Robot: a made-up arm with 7 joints. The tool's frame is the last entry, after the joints.
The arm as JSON. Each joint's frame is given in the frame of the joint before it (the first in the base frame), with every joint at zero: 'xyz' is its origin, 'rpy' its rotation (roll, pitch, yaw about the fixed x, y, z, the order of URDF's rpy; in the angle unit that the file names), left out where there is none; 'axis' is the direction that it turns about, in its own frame. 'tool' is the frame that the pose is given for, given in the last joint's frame.
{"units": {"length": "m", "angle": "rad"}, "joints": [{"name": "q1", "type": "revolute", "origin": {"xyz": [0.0, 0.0, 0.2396]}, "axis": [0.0, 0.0, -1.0]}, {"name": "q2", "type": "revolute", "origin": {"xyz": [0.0, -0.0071, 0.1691]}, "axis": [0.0, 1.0, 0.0]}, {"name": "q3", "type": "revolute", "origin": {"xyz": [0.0, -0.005, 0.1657]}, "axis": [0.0, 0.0, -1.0]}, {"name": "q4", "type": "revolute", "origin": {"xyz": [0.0, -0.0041, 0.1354]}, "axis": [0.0, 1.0, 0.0]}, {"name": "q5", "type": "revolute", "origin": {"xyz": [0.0, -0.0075, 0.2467]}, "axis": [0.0, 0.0, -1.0]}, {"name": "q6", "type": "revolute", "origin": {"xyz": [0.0, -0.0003, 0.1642]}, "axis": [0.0, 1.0, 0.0]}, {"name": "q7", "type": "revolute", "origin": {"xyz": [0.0, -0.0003, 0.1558]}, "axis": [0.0, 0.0, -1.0]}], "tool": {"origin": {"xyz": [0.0, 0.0, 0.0], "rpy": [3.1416, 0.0, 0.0]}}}
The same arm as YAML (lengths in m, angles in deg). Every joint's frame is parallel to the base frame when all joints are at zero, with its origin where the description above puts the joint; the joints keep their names.
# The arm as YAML. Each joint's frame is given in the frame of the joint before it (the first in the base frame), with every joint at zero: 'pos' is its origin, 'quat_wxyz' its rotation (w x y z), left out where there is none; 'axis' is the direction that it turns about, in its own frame. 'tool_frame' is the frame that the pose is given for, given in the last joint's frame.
length_unit: m
angle_unit: deg
joints:
  - joint: q1
    pos: [0.0, 0.0, 0.2396]
    axis: [0.0, 0.0, -1.0]
  - joint: q2
    pos: [0.0, -0.0071, 0.1691]
    axis: [0.0, 1.0, 0.0]
  - joint: q3
    pos: [0.0, -0.005, 0.1657]
    axis: [0.0, 0.0, -1.0]
  - joint: q4
    pos: [0.0, -0.0041, 0.1354]
    axis: [0.0, 1.0, 0.0]
  - joint: q5
    pos: [0.0, -0.0075, 0.2467]
    axis: [0.0, 0.0, -1.0]
  - joint: q6
    pos: [0.0, -0.0003, 0.1642]
    axis: [0.0, 1.0, 0.0]
  - joint: q7
    pos: [0.0, -0.0003, 0.1558]
    axis: [0.0, 0.0, -1.0]
tool_frame:
  pos: [0.0, 0.0, 0.0]
  quat_wxyz: [0.000004, -1.0, 0.0, 0.0]

